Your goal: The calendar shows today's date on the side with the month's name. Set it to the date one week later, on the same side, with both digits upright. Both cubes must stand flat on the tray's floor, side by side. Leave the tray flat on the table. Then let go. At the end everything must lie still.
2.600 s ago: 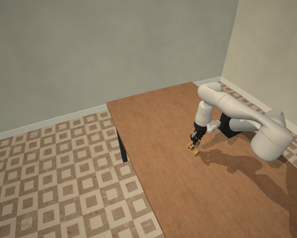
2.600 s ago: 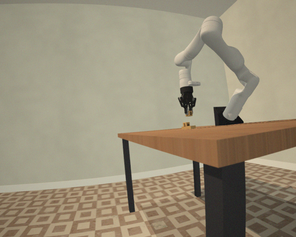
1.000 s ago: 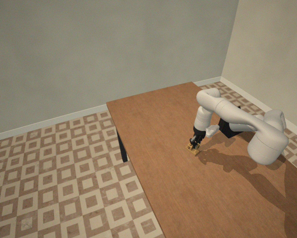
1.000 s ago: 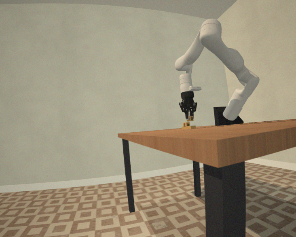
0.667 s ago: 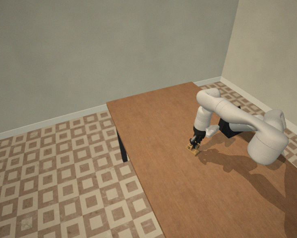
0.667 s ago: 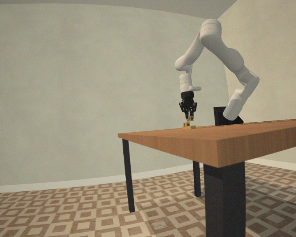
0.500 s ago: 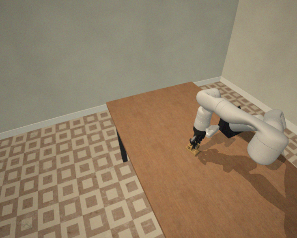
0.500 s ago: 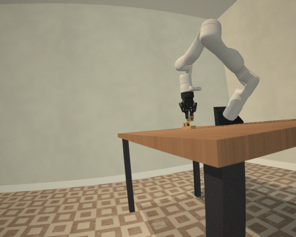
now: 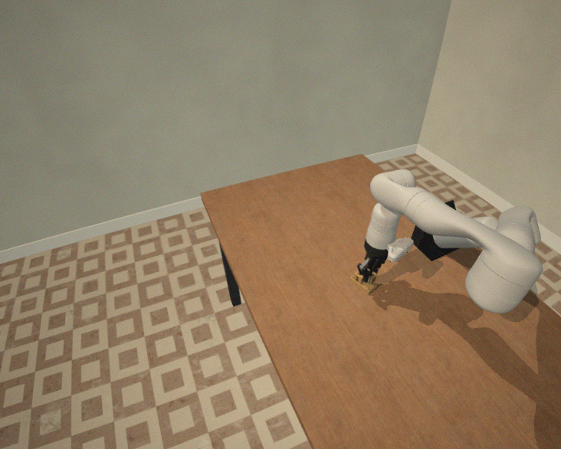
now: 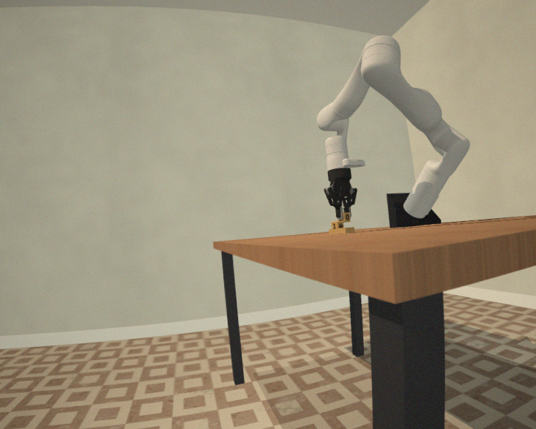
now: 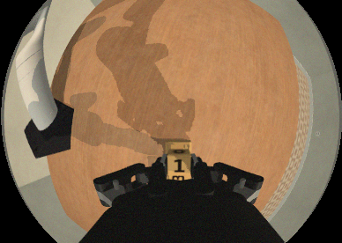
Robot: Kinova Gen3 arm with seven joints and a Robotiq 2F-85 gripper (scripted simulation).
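Now: the tray 50 mm below my hand and 20 mm to the right of it.
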